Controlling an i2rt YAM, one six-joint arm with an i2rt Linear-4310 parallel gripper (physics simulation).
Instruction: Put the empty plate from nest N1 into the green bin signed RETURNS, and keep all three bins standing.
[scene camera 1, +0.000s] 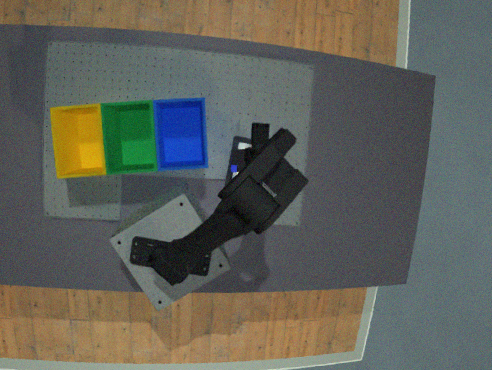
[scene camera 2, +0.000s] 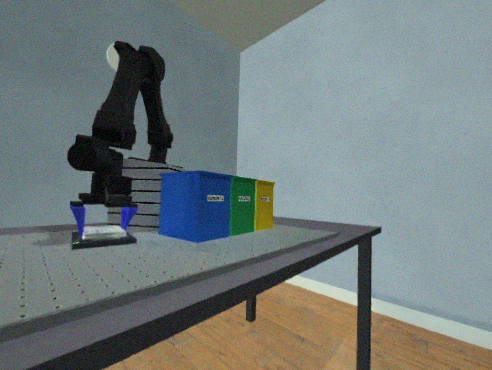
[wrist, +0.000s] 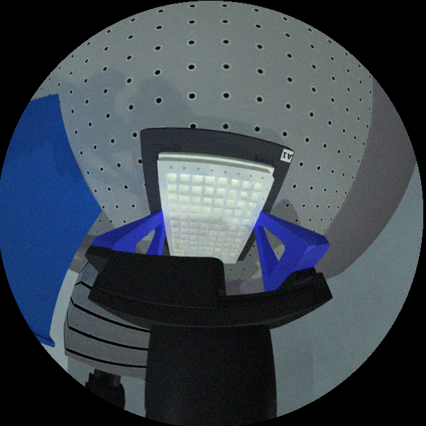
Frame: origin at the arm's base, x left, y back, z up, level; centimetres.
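Seen in the pictures: gripper, fingertip midpoint: (scene camera 2: 102, 235); arm's base, link origin: (scene camera 1: 170, 256) (scene camera 2: 156, 165).
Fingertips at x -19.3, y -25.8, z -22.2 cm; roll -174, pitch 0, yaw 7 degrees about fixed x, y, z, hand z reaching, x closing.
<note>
Pixels of each thing's top centre, then the offset from my fingertips to it.
- empty white well plate, top centre: (scene camera 2: 102, 229) (scene camera 1: 249, 165) dy +0.8, dx +0.0, dz +1.4 cm
- dark nest, top centre: (scene camera 2: 102, 233) (scene camera 1: 248, 164) dy +0.8, dx +0.0, dz +0.2 cm
- green bin, top centre: (scene camera 1: 128, 137) (scene camera 2: 225, 178) dy -1.2, dx +34.8, dz +16.7 cm
- blue bin, top centre: (scene camera 1: 180, 134) (scene camera 2: 196, 174) dy -4.5, dx +22.1, dz +16.7 cm
- yellow bin, top centre: (scene camera 1: 77, 141) (scene camera 2: 247, 181) dy +2.0, dx +47.6, dz +16.7 cm
The empty white well plate (scene camera 1: 244, 146) (scene camera 2: 104, 232) (wrist: 215, 197) lies flat in the dark nest (scene camera 1: 236, 155) (scene camera 2: 103, 243) (wrist: 200, 138) on the pegboard, to the right of the bins in the top view. My gripper (scene camera 2: 102, 225) (wrist: 209, 213) points down over it, shut on the plate, with one blue fingertip at each long side. In the top view the arm hides most of the plate and one finger. The green bin (scene camera 1: 130, 127) (scene camera 2: 243, 212) stands upright and empty between the other two; its white sign is too blurred to read.
The blue bin (scene camera 1: 181, 132) (scene camera 2: 181, 207) (wrist: 40, 210) stands between the green bin and the nest. The yellow bin (scene camera 1: 77, 137) (scene camera 2: 264, 210) stands at the far side. Both are upright. The grey arm base block (scene camera 1: 170, 215) stands below the bins in the top view.
</note>
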